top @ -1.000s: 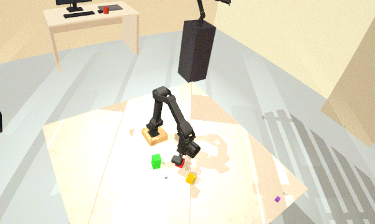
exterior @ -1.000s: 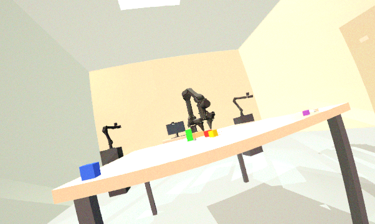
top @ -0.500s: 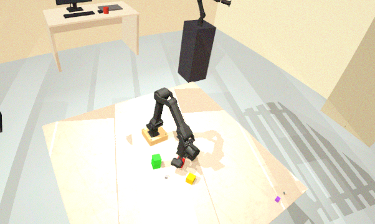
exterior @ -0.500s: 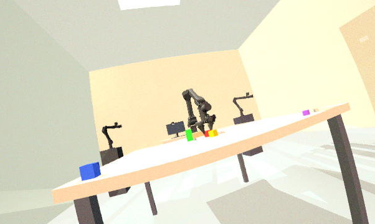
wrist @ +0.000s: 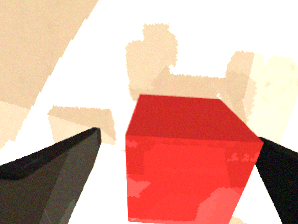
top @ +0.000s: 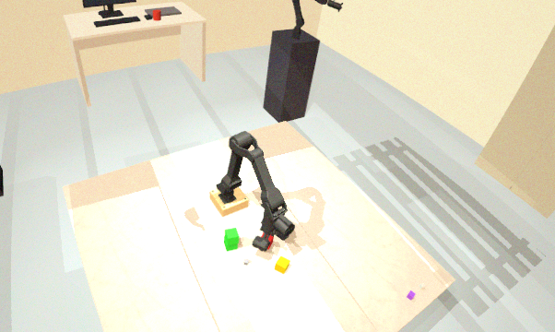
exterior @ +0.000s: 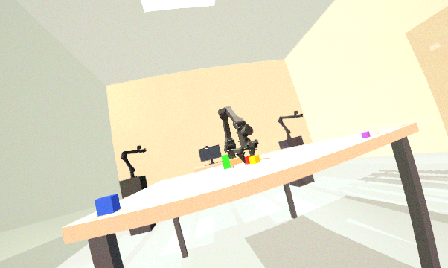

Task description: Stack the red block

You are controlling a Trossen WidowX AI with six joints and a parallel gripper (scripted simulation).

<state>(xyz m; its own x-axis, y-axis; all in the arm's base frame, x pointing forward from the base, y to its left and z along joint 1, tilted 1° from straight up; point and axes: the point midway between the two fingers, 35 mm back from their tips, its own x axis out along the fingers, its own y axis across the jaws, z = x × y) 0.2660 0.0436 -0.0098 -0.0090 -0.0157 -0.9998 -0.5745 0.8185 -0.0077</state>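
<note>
My gripper tip is 13 cm short of the yellow block, 1 cm to the left of it and 1 cm below it. Round my gripper tip: red block 1 cm above; then small purple block 51 cm ahead, 37 cm to the left; then blue block 59 cm to the right, 52 cm ahead, 1 cm above.
</note>
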